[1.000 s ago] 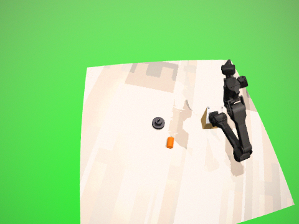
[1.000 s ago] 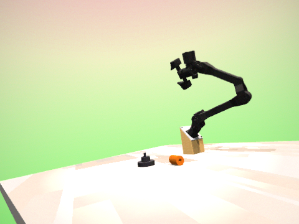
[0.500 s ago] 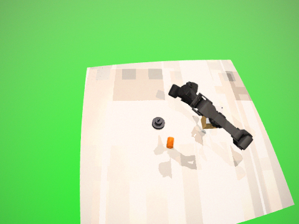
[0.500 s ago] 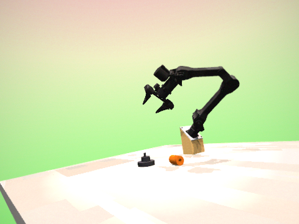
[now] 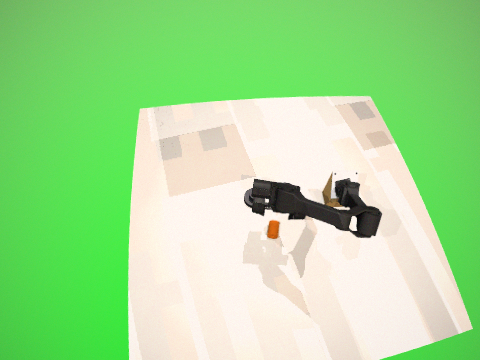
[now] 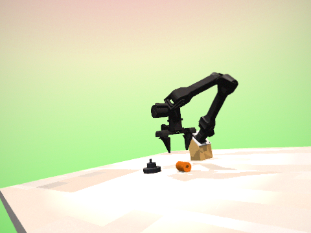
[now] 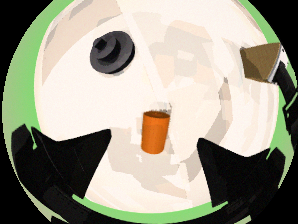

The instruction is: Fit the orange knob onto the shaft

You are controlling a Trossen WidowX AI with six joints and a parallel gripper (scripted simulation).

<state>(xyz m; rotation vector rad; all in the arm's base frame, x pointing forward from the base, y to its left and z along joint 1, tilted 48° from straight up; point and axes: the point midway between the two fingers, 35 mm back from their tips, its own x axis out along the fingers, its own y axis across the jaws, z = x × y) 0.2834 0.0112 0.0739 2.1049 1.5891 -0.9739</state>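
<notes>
The orange knob is 60 mm below my gripper tip, 20 mm to the left of it and 10 mm ahead of it. Round my gripper tip: dark round pedestal 130 mm to the right, 50 mm below, 50 mm ahead.
</notes>
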